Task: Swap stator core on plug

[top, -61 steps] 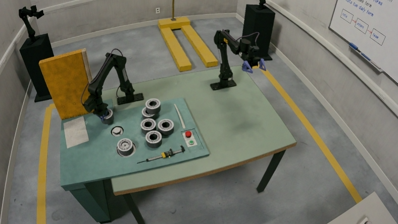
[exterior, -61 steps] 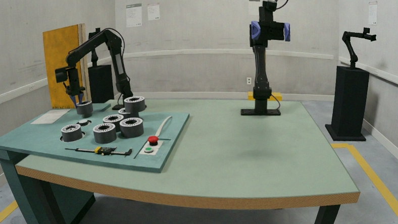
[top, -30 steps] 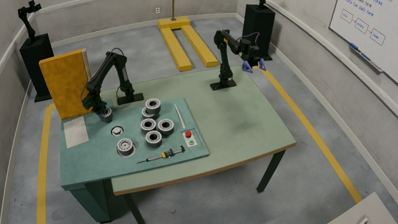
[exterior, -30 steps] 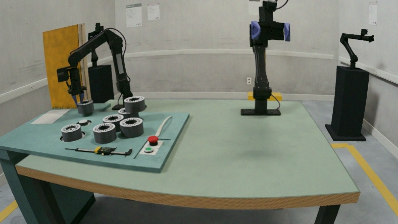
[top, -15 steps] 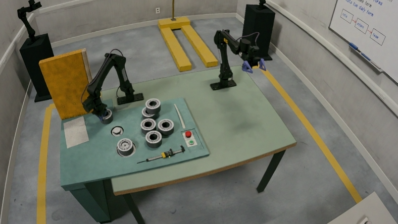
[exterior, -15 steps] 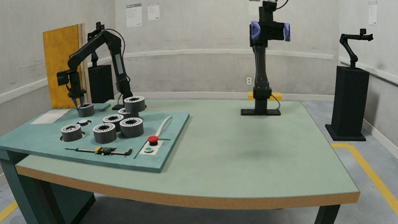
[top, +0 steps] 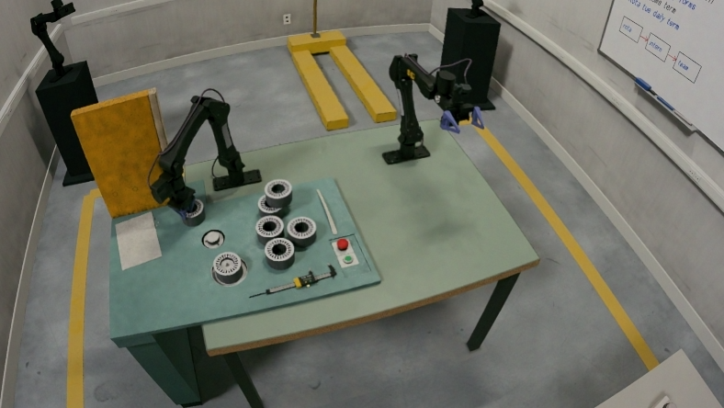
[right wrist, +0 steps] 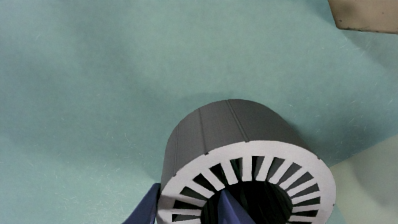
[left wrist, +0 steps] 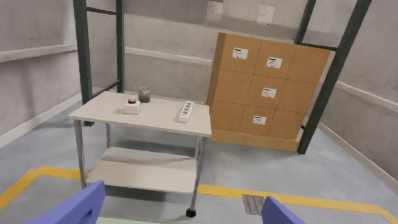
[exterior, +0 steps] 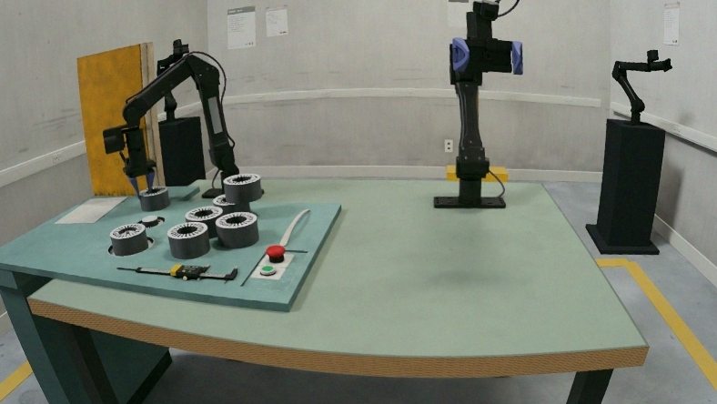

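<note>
The teal slab lies 13 cm ahead of my right hand, 9 cm to the left of it and 5 cm below it. From my right hand the other things lie so: paper sheet: 22 cm to the right, 4 cm below, 4 cm ahead; orange board: 21 cm above, 18 cm to the right, 13 cm behind; plug: 10 cm ahead, 9 cm to the left, 5 cm below.
</note>
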